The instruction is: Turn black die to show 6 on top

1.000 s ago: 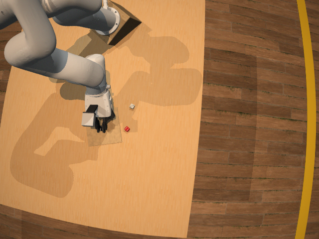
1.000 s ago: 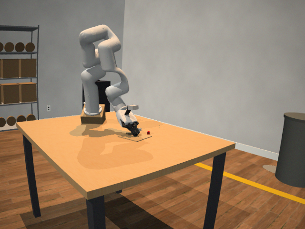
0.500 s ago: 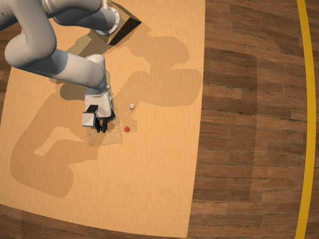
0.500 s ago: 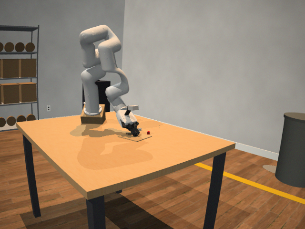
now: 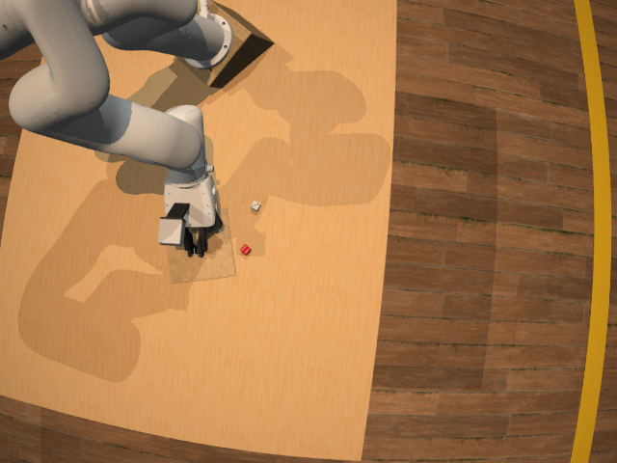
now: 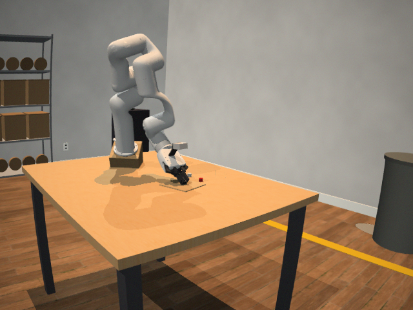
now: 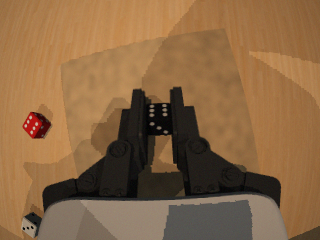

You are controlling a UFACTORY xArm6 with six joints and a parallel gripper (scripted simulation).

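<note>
Now: hand 30 mm above the tan mat. Round my hand: red die 20 mm ahead, 100 mm to the left, 20 mm below; then black die 10 mm ahead, 10 mm below; then white die 70 mm behind, 130 mm to the left, 20 mm below.
</note>
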